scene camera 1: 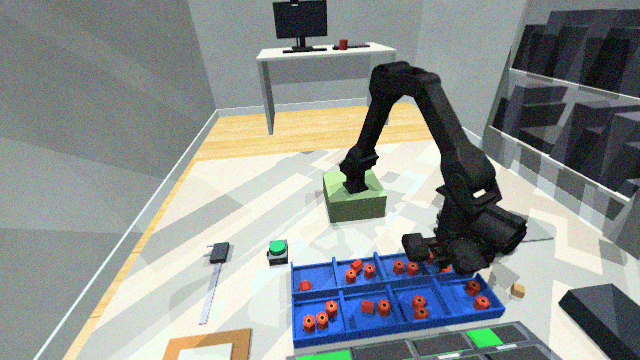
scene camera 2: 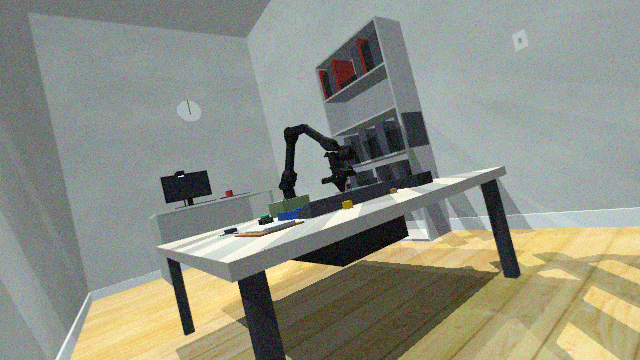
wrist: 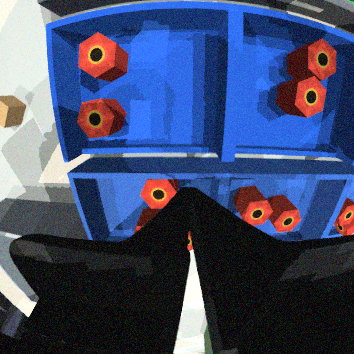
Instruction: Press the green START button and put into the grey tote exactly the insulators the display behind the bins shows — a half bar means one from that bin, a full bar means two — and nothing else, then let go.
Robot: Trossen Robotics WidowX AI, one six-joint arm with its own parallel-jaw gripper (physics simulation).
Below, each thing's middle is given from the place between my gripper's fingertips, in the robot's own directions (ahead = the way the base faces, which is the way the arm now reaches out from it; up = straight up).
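Offsets from my hand: display strip (scene camera 2: 319, 207), 16 cm to the right, 14 cm ahead, 2 cm below; grey scraper tool (scene camera 1: 219, 253), 53 cm to the right, 20 cm behind, 4 cm below. Going by their middles, of the things named here the display strip is the nearest to my hand.
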